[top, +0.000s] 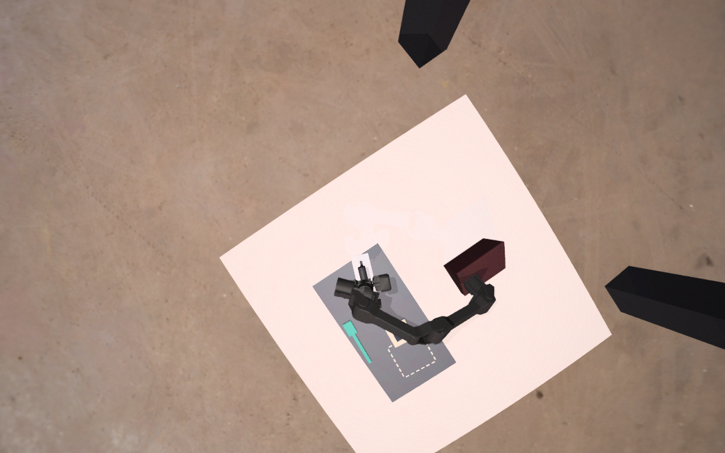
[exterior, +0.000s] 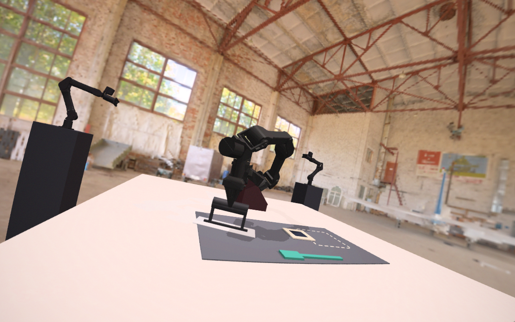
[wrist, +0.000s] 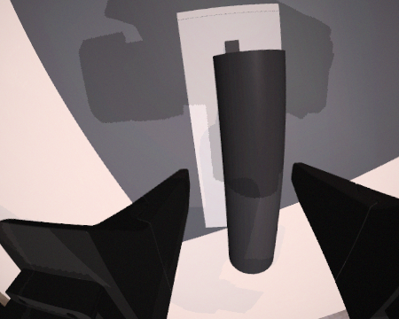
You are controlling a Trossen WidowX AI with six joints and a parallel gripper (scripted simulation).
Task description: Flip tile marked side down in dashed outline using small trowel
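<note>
My gripper tip is now 1 cm short of the trowel, 2 cm to the right of it and 4 cm above it. Round my gripper tip: cream tile: 3 cm ahead, 28 cm to the left, 7 cm below; then teal flat piece: 20 cm ahead, 19 cm to the left, 7 cm below; then grey mat: 6 cm ahead, 22 cm to the left, 9 cm below.
</note>
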